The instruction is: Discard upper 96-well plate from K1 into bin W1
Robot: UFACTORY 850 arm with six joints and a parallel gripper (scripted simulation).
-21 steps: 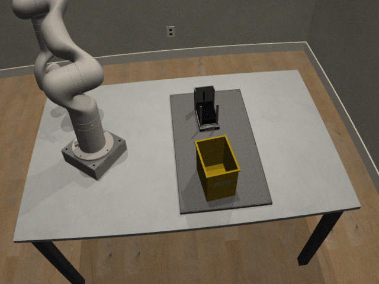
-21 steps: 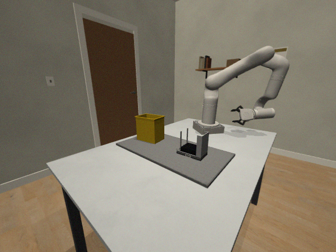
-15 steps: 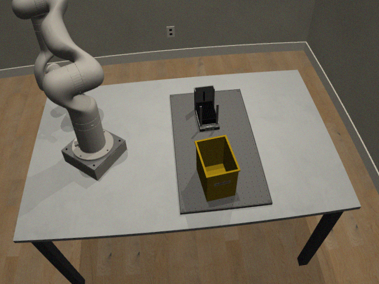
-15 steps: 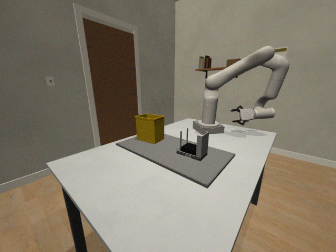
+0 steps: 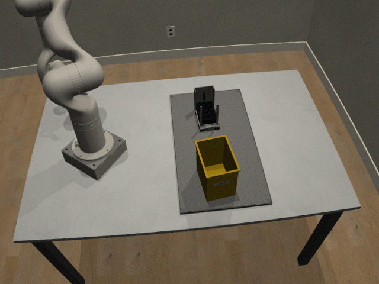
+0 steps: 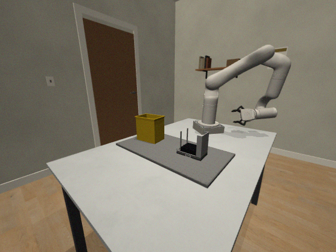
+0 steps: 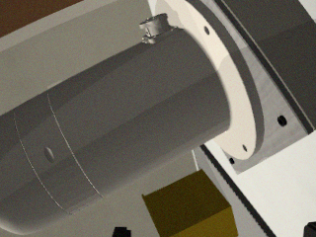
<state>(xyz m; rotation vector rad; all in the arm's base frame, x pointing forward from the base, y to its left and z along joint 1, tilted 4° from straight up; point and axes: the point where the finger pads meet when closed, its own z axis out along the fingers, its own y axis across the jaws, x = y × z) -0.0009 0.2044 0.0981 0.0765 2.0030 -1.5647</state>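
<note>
Right now the black 96-well plate is 55 cm ahead of my hand, 16 cm to the right of it and 10 cm below it. Also, from my hand: yellow plastics bin W1: 53 cm to the right, 46 cm ahead, 6 cm below.
</note>
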